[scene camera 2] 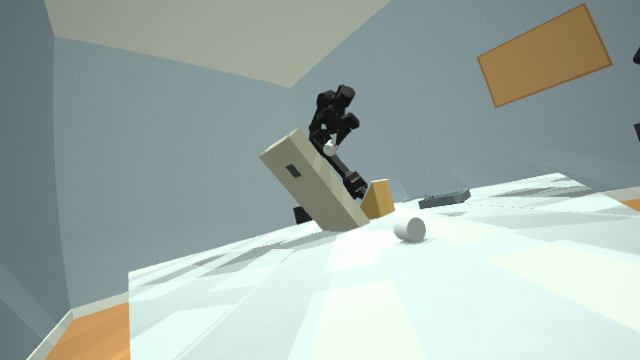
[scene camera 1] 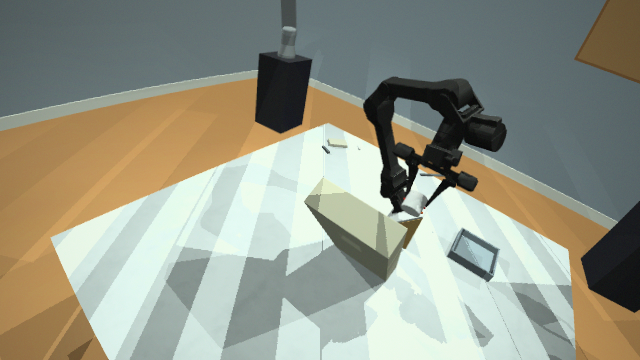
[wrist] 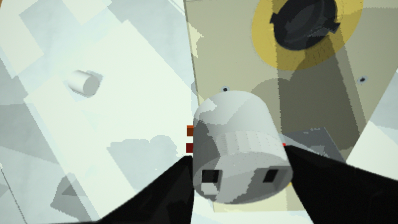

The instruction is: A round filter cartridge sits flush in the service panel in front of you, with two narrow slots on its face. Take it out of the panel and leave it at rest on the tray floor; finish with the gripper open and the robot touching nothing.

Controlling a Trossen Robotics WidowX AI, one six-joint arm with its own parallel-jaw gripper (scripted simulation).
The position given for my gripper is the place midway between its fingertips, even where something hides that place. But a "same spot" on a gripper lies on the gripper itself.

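I can find my gripper in the wrist view, in scene camera 2 and in scene camera 1 (415, 201). On my gripper (wrist: 320, 183) there is a spot that is the same spot as the one on the gripper (scene camera 2: 327, 141). A beige service panel (scene camera 2: 294, 161) is here too, and that spot is the same spot as the one on the panel (scene camera 1: 366, 251).
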